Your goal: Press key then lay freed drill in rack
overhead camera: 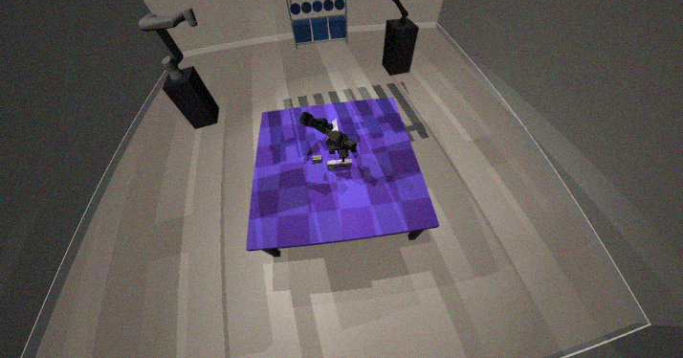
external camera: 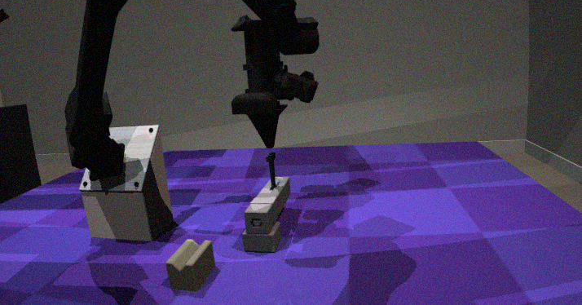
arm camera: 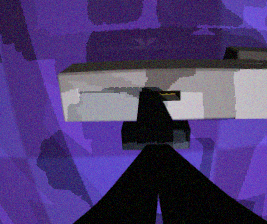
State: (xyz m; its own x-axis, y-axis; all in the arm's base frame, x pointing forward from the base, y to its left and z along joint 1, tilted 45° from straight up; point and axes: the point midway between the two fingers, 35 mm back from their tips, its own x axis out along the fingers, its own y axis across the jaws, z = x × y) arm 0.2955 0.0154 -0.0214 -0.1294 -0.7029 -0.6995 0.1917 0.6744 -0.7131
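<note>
The black key lies 40 mm below my gripper tip. Also, from my gripper tip: rack (190 mm to the right, 120 mm below, 110 mm behind).
</note>
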